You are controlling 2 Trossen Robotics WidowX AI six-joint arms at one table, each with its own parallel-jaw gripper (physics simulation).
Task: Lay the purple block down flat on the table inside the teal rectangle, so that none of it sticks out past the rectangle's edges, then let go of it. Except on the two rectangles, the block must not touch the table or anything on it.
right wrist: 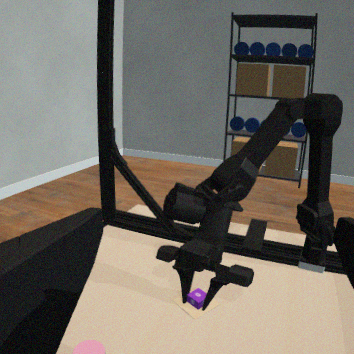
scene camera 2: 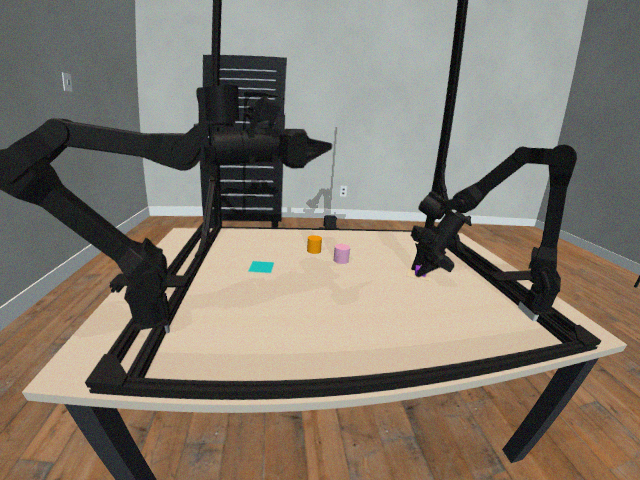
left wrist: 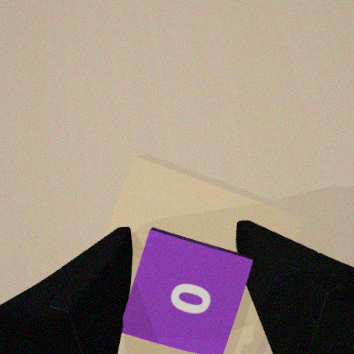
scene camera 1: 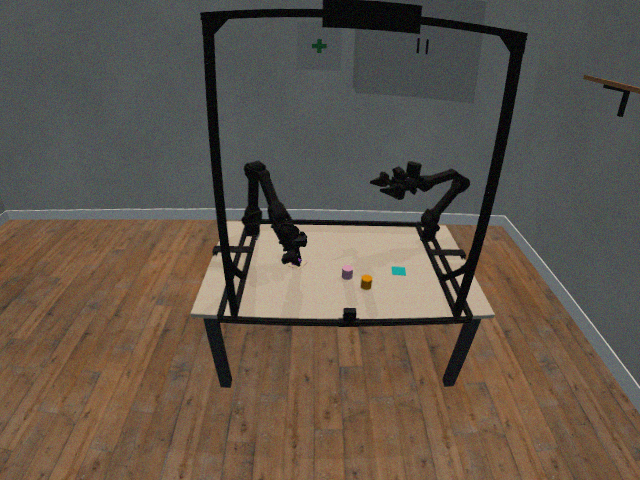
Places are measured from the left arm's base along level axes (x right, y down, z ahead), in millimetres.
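Where they show: left gripper, fingertip midpoint: (right wrist: 193,306) (scene camera 2: 414,273) (left wrist: 183,235) (scene camera 1: 300,263); right gripper, fingertip midpoint: (right wrist: 222,225) (scene camera 2: 320,144) (scene camera 1: 374,186); left arm's base, link origin: (right wrist: 312,257) (scene camera 2: 536,307) (scene camera 1: 252,233); right arm's base, link origin: (scene camera 2: 151,318) (scene camera 1: 428,238).
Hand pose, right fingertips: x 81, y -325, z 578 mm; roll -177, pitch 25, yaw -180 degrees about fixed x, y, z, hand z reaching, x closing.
Note:
Each offset is from my right fingertips to the top centre of the thing. "spot": to the spot under its first point.
The purple block {dx +126, dy +325, dz -324 mm} (scene camera 1: 298,261) (scene camera 2: 418,270) (left wrist: 189,291) (right wrist: 197,298), marked with a white 0, sits on a tan rectangle {spot: dx +126, dy +343, dz -291 mm} (left wrist: 175,189) (right wrist: 194,313) at the left of the table in scene camera 1. My left gripper (scene camera 1: 292,259) (scene camera 2: 425,271) (left wrist: 183,235) (right wrist: 193,306) is down at the table, its fingers shut on the block's two sides. The teal rectangle {spot: dx +130, dy +343, dz +135 mm} (scene camera 1: 398,270) (scene camera 2: 261,267) lies far off at the other side of the table. My right gripper (scene camera 1: 377,186) (scene camera 2: 323,147) is open and empty, held high above the table.
A pink cylinder {dx +198, dy +298, dz -95 mm} (scene camera 1: 347,272) (scene camera 2: 341,253) (right wrist: 89,348) and an orange cylinder {dx +260, dy +299, dz -14 mm} (scene camera 1: 366,282) (scene camera 2: 314,244) stand between the block and the teal rectangle. A black frame (scene camera 1: 214,157) (right wrist: 105,105) surrounds the table. A shelf rack (right wrist: 230,88) stands beyond the table.

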